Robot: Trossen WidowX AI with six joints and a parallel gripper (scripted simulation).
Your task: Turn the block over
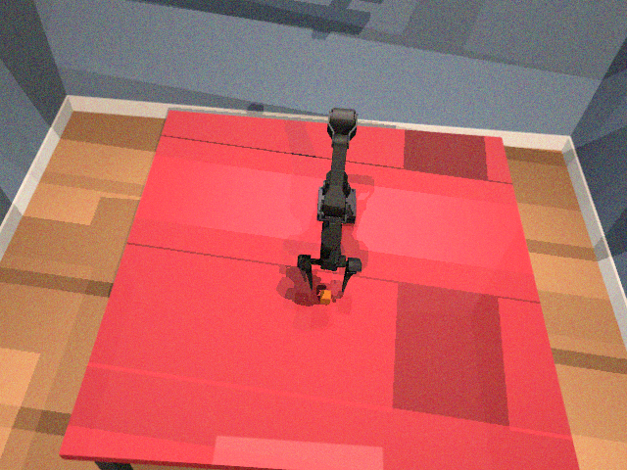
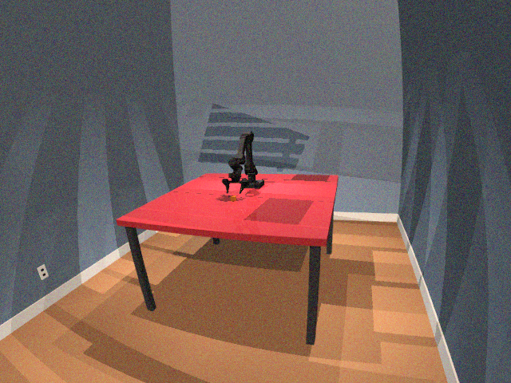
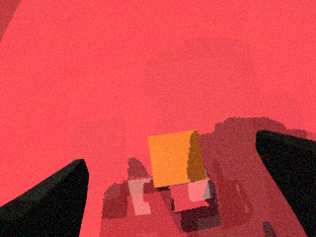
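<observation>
Now: gripper tip 3 cm above the block and 1 cm past it.
</observation>
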